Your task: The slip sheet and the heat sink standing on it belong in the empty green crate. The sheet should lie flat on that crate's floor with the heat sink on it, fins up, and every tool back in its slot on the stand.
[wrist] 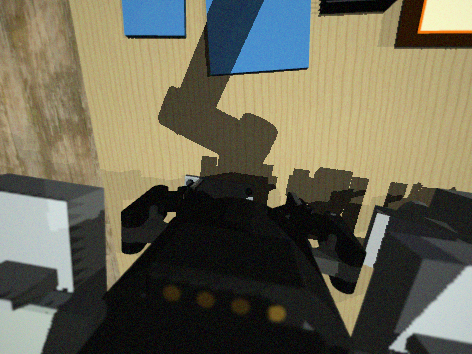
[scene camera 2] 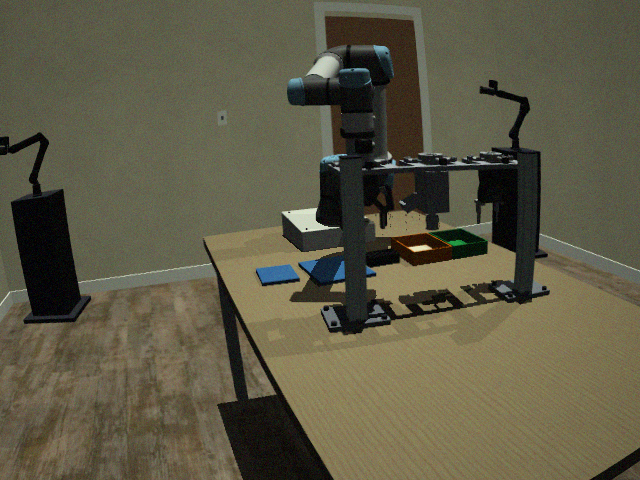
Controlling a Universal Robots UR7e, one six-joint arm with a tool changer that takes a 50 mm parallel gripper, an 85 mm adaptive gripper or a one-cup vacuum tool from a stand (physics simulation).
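Seen in the pictures: arm's base at its link origin: (scene camera 2: 337, 218).
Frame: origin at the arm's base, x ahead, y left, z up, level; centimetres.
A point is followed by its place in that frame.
Observation:
A pale sheet (scene camera 2: 420, 248) {x 23.3, y 23.9, z -6.8 cm} (wrist: 450, 16) {x 33.9, y 23.0, z -6.8 cm} lies in the orange crate. The black finned heat sink (scene camera 2: 382, 257) {x 35.0, y 7.9, z -4.8 cm} (wrist: 352, 6) {x 35.0, y 8.0, z -5.6 cm} stands on the table between that crate and the larger blue plate, apart from the sheet; only its near edge shows in the wrist view. The green crate (scene camera 2: 478, 249) {x 35.4, y 40.7, z -5.5 cm} adjoins the orange one, with bare green floor showing. My adaptive gripper (scene camera 2: 358, 222) (wrist: 235, 200) is open and empty, high over the table at the left end of the tool stand (scene camera 2: 525, 222) {x 74.2, y 36.5, z 12.7 cm} (wrist: 35, 215) {x 58.3, y -8.2, z 26.9 cm}. The front post partly hides it. The vacuum tool (scene camera 2: 433, 193) {x 65.7, y 13.7, z 19.6 cm} and the parallel gripper (scene camera 2: 490, 187) hang in the stand.
A small blue plate (scene camera 2: 277, 274) {x 37.0, y -23.7, z -6.3 cm} (wrist: 154, 17) {x 39.9, y -23.1, z -6.3 cm} and a larger blue plate (scene camera 2: 330, 269) {x 36.9, y -8.3, z -6.3 cm} (wrist: 280, 40) {x 40.6, y -1.7, z -6.3 cm} lie left of the heat sink. The orange crate (scene camera 2: 427, 256) {x 38.0, y 21.5, z -5.0 cm} (wrist: 407, 30) {x 37.3, y 16.7, z -5.3 cm} is right of it. Stand parts flank my gripper closely. A white box (scene camera 2: 315, 240) {x 11.7, y -9.4, z -4.0 cm} is beside the arm's base.

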